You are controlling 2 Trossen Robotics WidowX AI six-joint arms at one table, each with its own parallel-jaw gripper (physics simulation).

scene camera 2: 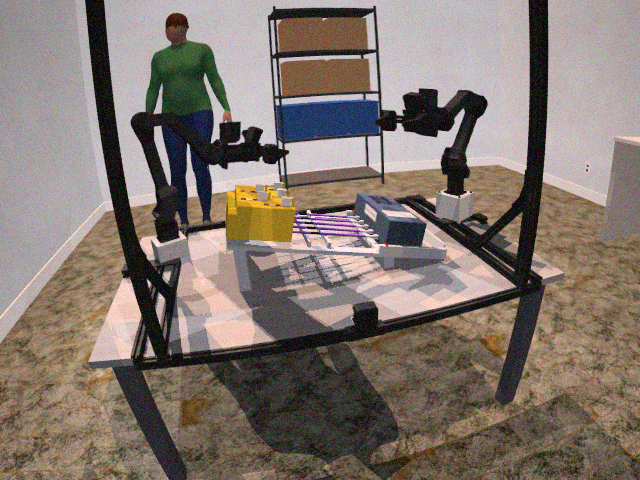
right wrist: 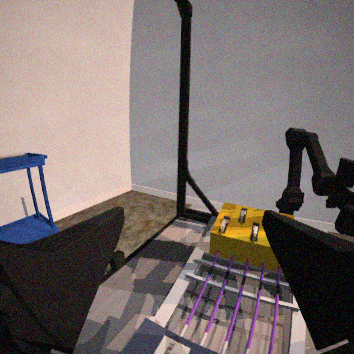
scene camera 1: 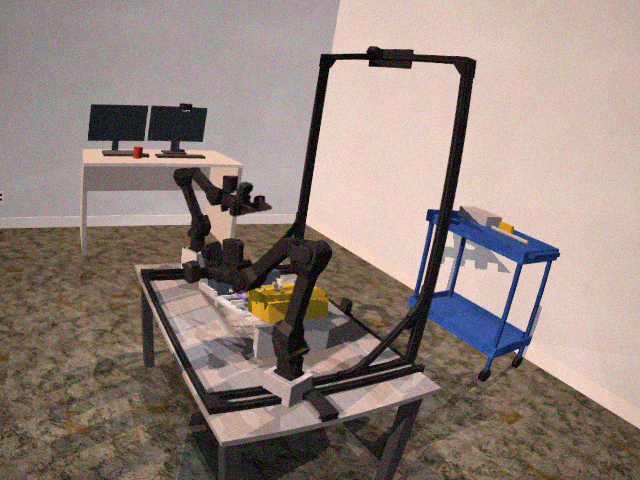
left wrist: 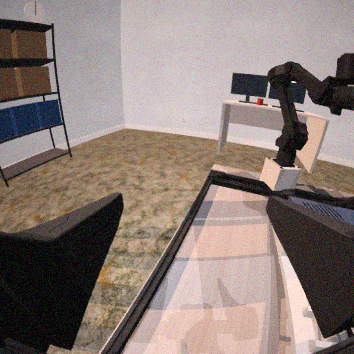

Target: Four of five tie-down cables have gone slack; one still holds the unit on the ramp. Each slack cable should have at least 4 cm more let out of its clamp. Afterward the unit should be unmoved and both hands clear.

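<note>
The dark blue unit (scene camera 2: 395,222) (left wrist: 320,210) sits on the white ramp (scene camera 2: 413,253) (right wrist: 172,302). Several purple cables (scene camera 2: 338,235) (right wrist: 243,282) run side by side between it and the yellow clamp block (scene camera 1: 267,310) (scene camera 2: 261,222) (right wrist: 240,246), whose top carries small pale levers (scene camera 2: 262,196) (right wrist: 243,215). Which cable is taut cannot be told. My left gripper (scene camera 1: 190,271) (scene camera 2: 281,152) (left wrist: 197,201) is open and empty, above the table; in scene camera 2 it shows above the block's right end. My right gripper (scene camera 1: 263,204) (scene camera 2: 385,120) (right wrist: 194,216) is open and empty, high above the unit's side.
A black frame (scene camera 1: 313,134) (scene camera 2: 537,103) rises from the table (scene camera 1: 227,436). A small black box (scene camera 2: 365,315) sits on its rail. A blue cart (scene camera 1: 473,333), a desk (scene camera 1: 160,157), a shelf unit (scene camera 2: 270,67) and a person in green (scene camera 2: 183,77) stand beyond the table.
</note>
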